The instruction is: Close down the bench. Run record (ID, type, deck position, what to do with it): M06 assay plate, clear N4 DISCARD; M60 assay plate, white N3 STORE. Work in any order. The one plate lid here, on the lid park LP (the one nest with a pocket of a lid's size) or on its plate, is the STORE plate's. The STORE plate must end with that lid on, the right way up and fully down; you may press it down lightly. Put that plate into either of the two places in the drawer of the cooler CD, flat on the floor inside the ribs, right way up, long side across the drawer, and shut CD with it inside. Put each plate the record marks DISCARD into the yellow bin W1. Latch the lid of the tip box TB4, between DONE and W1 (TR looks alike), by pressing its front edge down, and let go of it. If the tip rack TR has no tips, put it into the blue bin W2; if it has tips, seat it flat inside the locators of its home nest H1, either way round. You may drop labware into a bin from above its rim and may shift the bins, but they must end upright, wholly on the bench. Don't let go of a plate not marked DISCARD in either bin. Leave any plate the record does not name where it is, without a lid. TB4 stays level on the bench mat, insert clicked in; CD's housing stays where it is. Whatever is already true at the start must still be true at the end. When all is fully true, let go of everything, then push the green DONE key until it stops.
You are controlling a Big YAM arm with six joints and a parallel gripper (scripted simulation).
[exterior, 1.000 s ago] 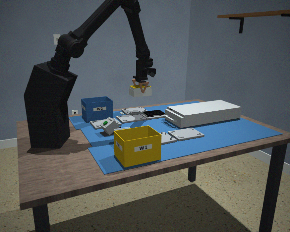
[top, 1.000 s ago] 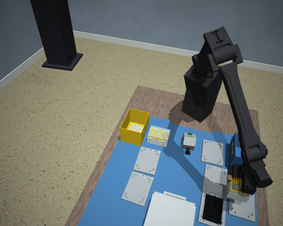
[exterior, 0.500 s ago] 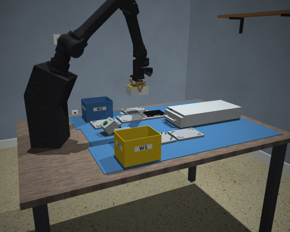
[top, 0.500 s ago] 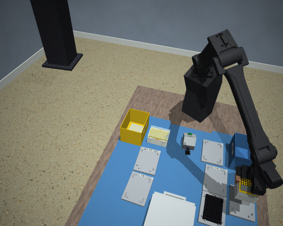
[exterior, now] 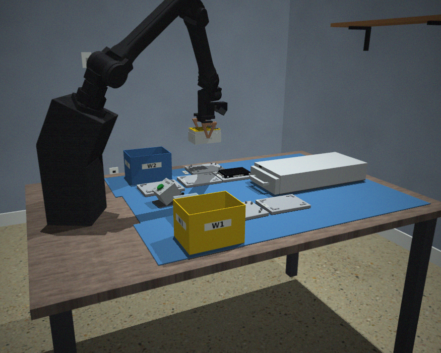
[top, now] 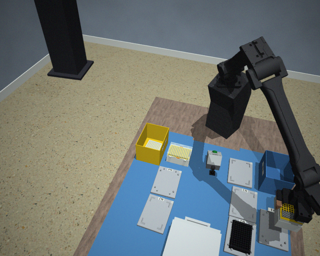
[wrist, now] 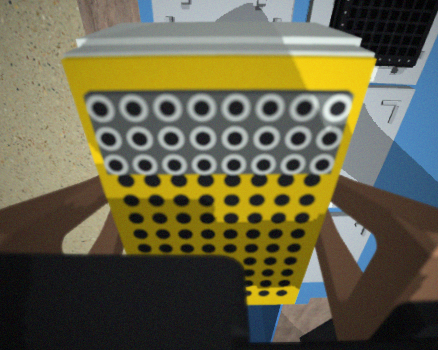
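Now: hand 1 cm below the tip rack TR and 1 cm past it. Round my hand: nest N3 (16 cm below, 13 cm to the right, 10 cm behind); black plate (15 cm to the right, 15 cm below, 7 cm ahead); home nest H1 (16 cm below).
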